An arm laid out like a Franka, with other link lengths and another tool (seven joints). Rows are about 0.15 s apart.
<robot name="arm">
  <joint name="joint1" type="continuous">
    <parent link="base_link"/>
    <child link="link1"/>
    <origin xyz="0 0 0.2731"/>
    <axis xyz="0 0 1"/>
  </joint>
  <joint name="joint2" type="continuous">
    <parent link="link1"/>
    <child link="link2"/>
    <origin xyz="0 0 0" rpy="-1.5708 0 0"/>
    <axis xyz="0 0 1"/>
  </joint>
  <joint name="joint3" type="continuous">
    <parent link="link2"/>
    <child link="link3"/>
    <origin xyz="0 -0.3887 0" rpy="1.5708 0 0"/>
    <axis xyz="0 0 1"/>
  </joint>
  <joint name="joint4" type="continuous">
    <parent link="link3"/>
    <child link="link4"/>
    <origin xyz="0.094 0 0" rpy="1.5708 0 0"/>
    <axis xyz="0 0 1"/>
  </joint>
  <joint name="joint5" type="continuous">
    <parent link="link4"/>
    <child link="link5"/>
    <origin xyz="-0.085 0.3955 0" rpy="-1.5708 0 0"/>
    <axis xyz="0 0 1"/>
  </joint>
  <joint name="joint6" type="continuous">
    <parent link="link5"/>
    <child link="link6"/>
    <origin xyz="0 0 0" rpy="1.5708 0 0"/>
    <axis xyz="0 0 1"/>
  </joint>
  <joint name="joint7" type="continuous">
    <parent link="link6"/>
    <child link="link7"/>
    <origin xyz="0.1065 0 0" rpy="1.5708 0 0"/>
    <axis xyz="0 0 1"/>
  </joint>
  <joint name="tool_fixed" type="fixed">
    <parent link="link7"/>
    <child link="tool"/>
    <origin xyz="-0.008 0.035 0.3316" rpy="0 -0.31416 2.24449"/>
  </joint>
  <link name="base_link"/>
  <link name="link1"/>
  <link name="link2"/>
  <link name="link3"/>
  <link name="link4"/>
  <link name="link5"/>
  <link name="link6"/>
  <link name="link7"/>
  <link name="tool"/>
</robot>
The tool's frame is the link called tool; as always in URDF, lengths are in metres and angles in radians. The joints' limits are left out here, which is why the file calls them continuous.
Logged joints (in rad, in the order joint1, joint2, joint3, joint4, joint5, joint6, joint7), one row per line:
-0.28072, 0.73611, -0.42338, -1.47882, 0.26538, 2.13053, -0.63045
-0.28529, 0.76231, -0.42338, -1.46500, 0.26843, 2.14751, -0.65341
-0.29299, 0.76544, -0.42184, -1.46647, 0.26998, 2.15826, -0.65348
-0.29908, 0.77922, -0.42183, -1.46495, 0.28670, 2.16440, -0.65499
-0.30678, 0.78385, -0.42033, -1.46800, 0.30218, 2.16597, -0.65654
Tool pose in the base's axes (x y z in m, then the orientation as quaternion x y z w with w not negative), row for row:
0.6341, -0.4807, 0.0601, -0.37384, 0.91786, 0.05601, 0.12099
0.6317, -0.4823, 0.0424, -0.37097, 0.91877, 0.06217, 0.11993
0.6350, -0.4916, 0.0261, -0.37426, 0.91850, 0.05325, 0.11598
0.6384, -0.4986, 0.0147, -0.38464, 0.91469, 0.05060, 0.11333
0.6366, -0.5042, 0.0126, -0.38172, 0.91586, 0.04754, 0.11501
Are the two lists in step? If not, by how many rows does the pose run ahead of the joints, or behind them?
The pose runs 2 rows behind the joints: the pose in row i belongs to the joints in row i - 2.
